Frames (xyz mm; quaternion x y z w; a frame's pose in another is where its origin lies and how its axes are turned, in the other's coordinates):
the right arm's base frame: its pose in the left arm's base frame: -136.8 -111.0 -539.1 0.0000 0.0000 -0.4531 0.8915
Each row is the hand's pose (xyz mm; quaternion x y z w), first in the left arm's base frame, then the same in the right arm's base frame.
Working: the left arm's base frame: its pose in the right arm's base frame: -9.0 175.9 539.1 0.0000 0.0000 0.4531 0.8915

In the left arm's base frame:
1: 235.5 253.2 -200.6 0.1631 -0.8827 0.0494 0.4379
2: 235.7 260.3 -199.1 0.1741 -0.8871 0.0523 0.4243
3: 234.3 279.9 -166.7 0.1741 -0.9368 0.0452 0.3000
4: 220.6 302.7 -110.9 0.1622 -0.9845 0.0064 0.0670
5: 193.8 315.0 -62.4 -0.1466 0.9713 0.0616 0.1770
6: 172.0 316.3 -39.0 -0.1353 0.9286 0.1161 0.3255
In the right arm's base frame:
1: -74.8 515.4 338.5 0.5453 -0.7130 0.2424 0.3680
2: -80.4 519.8 340.0 0.5571 -0.7119 0.2389 0.3545
3: -97.0 530.2 372.4 0.5797 -0.7563 0.1762 0.2470
4: -123.5 532.6 428.2 0.5906 -0.8041 0.0361 0.0568
5: -149.3 518.2 476.7 -0.5708 0.7994 0.1351 0.1299
6: -163.2 501.3 500.1 -0.5413 0.7665 0.2510 0.2376

